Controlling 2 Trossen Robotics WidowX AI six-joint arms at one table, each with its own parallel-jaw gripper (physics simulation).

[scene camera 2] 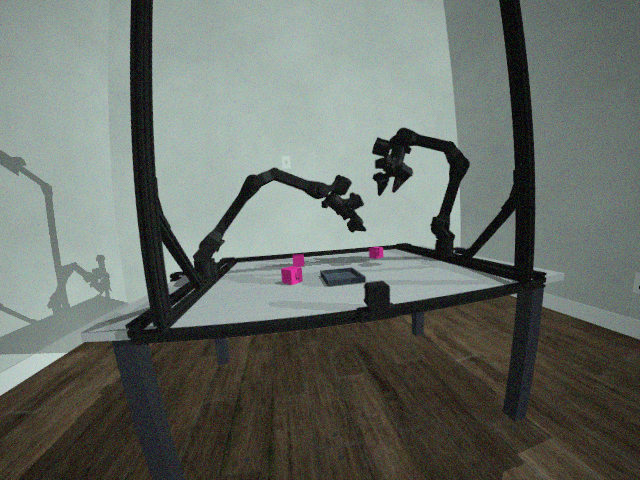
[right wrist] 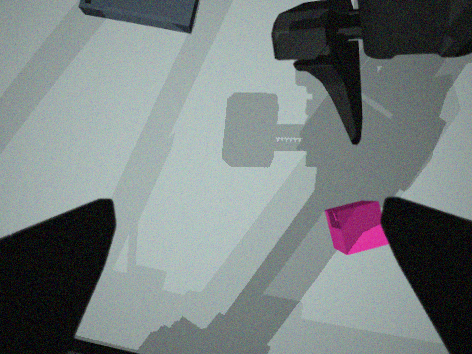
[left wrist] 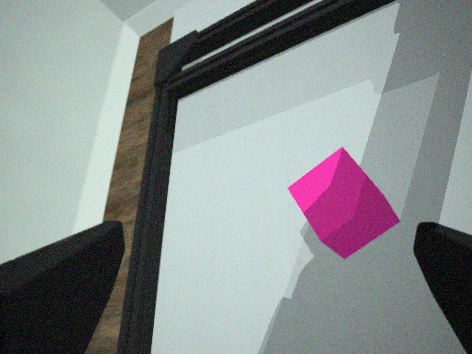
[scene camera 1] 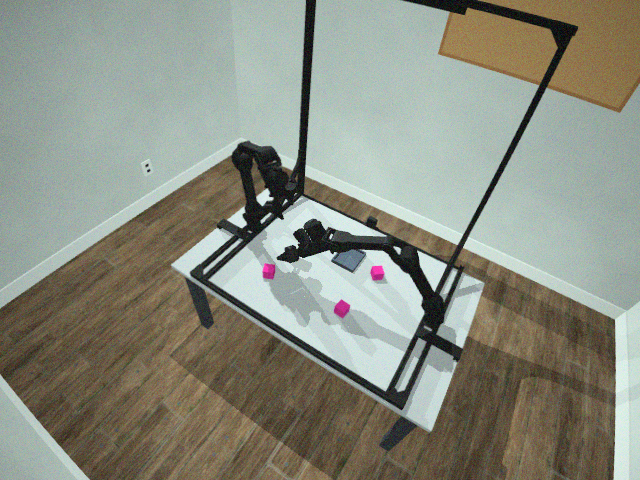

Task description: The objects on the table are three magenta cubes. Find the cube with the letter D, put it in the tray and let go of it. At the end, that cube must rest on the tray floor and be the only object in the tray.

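Pixels of known places: left gripper, fingertip midpoint: (scene camera 2: 362, 224) (right wrist: 421, 148) (left wrist: 269, 236) (scene camera 1: 282, 256); right gripper, fingertip midpoint: (scene camera 2: 385, 194) (right wrist: 251, 211) (scene camera 1: 287, 212); left arm's base, link origin: (scene camera 2: 206, 276) (scene camera 1: 431, 321); right arm's base, link origin: (scene camera 2: 444, 254) (scene camera 1: 253, 226).
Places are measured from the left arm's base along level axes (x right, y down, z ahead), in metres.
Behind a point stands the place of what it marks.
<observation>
A magenta cube (scene camera 1: 268, 271) @(x -0.191, y -0.025, z 0.675 m) (scene camera 2: 375, 252) @(x -0.151, y -0.008, z 0.671 m) (left wrist: 344, 202) @(x -0.168, y -0.026, z 0.675 m) (right wrist: 357, 227) @(x -0.169, y -0.026, z 0.685 m) lies at the left in scene camera 1; a dark mark on one side is too slanted to read in the right wrist view. A second cube (scene camera 1: 377, 272) @(x 0.080, y -0.026, z 0.290 m) (scene camera 2: 291, 275) @(x 0.125, y -0.010, z 0.292 m) near the tray has a mark I cannot read. A third cube (scene camera 1: 341, 308) @(x -0.170, y -0.026, z 0.329 m) (scene camera 2: 298, 259) @(x -0.134, y -0.010, z 0.330 m) shows no readable letter. The blue-grey tray (scene camera 1: 342, 267) @(x 0.046, y 0.015, z 0.442 m) (scene camera 2: 343, 282) @(x 0.180, y 0.011, z 0.436 m) (right wrist: 140, 21) @(x 0.108, y 0.011, z 0.503 m) holds no cube. My left gripper (scene camera 1: 282, 257) @(x -0.163, y -0.134, z 0.619 m) (scene camera 2: 357, 227) @(x -0.163, y -0.134, z 0.619 m) (left wrist: 269, 236) @(x -0.163, y -0.134, z 0.619 m) is open above the table near the first cube. My right gripper (scene camera 2: 388, 192) @(x -0.046, y -0.254, z 0.682 m) (right wrist: 251, 211) @(x -0.046, y -0.254, z 0.682 m) is open, higher up.
In the right wrist view, a finger (right wrist: 354, 115) @(x -0.113, y -0.129, z 0.605 m) of the left gripper hangs near the first cube. The left arm (scene camera 1: 361, 241) @(x -0.083, y -0.328, z 0.343 m) reaches across the table behind the tray in scene camera 1. A black frame (scene camera 1: 289, 330) @(x -0.362, y -0.003, z 0.443 m) (scene camera 2: 258, 329) @(x 0.374, y 0.031, z 0.214 m) edges the table, and a black block (scene camera 2: 376, 295) @(x 0.383, y -0.015, z 0.452 m) stands on it.
</observation>
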